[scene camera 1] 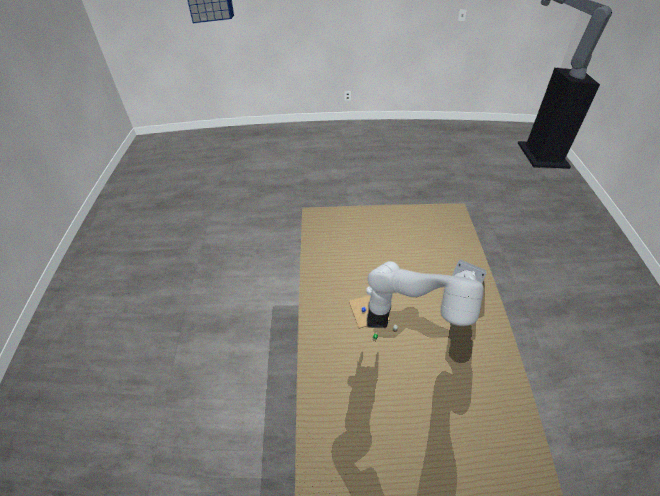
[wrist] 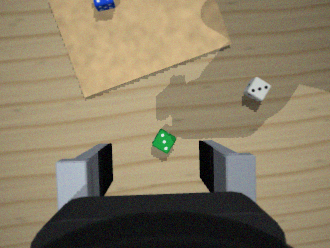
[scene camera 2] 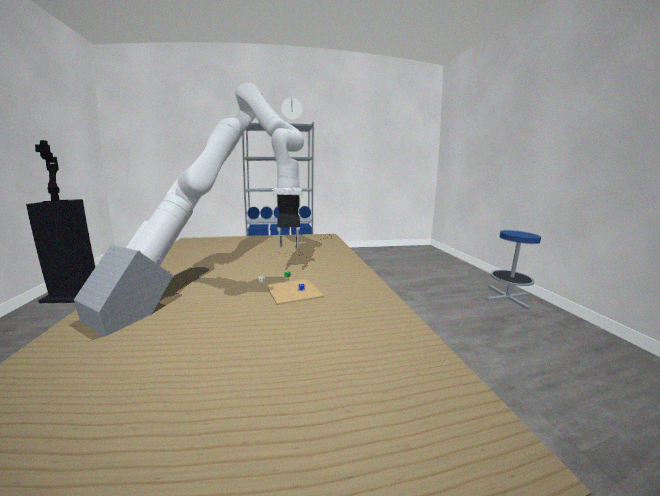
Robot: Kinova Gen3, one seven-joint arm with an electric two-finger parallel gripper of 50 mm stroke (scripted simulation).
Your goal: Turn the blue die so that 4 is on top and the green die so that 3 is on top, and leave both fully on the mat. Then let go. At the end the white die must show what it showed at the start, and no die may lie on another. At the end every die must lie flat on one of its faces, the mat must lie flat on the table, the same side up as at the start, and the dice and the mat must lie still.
Labels:
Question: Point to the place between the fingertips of the gripper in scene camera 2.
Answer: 289,246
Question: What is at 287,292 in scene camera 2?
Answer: A tan mat.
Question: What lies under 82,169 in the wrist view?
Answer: The gripper.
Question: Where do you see a tan mat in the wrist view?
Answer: At 106,51

